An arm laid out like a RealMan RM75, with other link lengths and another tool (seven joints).
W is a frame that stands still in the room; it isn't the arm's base.
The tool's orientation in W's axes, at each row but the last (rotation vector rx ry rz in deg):
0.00, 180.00, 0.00
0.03, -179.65, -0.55
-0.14, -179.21, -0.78
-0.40, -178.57, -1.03
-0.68, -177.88, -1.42
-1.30, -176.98, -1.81
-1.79, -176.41, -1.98
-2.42, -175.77, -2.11
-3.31, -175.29, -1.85
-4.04, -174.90, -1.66
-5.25, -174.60, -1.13
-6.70, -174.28, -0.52
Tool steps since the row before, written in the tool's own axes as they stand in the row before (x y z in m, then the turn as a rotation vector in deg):
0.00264, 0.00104, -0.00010, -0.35, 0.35, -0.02
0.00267, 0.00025, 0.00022, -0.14, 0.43, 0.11
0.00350, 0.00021, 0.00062, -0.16, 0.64, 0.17
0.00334, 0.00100, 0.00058, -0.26, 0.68, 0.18
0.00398, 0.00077, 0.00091, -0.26, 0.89, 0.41
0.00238, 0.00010, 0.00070, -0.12, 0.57, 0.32
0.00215, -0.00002, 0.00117, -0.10, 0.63, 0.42
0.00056, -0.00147, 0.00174, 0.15, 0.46, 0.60
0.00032, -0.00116, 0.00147, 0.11, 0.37, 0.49
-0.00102, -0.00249, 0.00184, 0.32, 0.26, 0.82
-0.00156, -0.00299, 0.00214, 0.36, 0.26, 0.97
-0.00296, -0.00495, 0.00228, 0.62, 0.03, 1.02
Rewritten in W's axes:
-0.00264, 0.00104, 0.00010, 0.35, 0.35, 0.02
-0.00267, 0.00025, -0.00020, 0.14, 0.43, -0.11
-0.00351, 0.00022, -0.00057, 0.16, 0.64, -0.17
-0.00335, 0.00102, -0.00049, 0.26, 0.68, -0.18
-0.00400, 0.00081, -0.00075, 0.25, 0.89, -0.41
-0.00241, 0.00015, -0.00057, 0.11, 0.57, -0.31
-0.00222, 0.00005, -0.00103, 0.09, 0.64, -0.41
-0.00073, -0.00141, -0.00173, -0.18, 0.48, -0.58
-0.00048, -0.00111, -0.00146, -0.13, 0.38, -0.47
0.00074, -0.00249, -0.00196, -0.38, 0.29, -0.78
0.00117, -0.00304, -0.00231, -0.43, 0.30, -0.93
0.00234, -0.00514, -0.00257, -0.71, 0.09, -0.95

